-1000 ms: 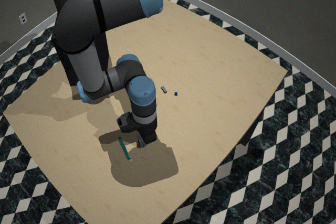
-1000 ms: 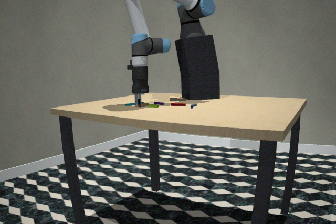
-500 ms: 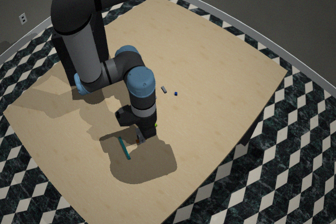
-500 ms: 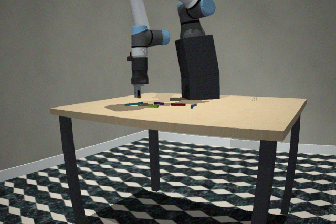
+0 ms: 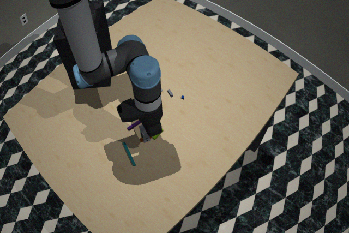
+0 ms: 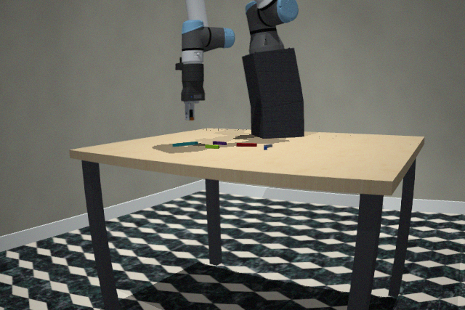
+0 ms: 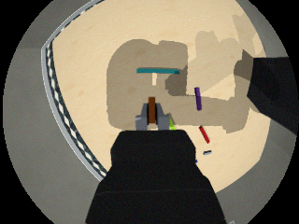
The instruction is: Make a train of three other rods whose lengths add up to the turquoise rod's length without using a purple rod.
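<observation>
The blue rod is 90 mm behind my hand, 250 mm to the left of it and 110 mm below it. Also, from my hand: orange rod: 10 mm below; lime rod: 30 mm behind, 70 mm to the left, 110 mm below; turquoise rod: 30 mm behind, 60 mm to the right, 110 mm below.
</observation>
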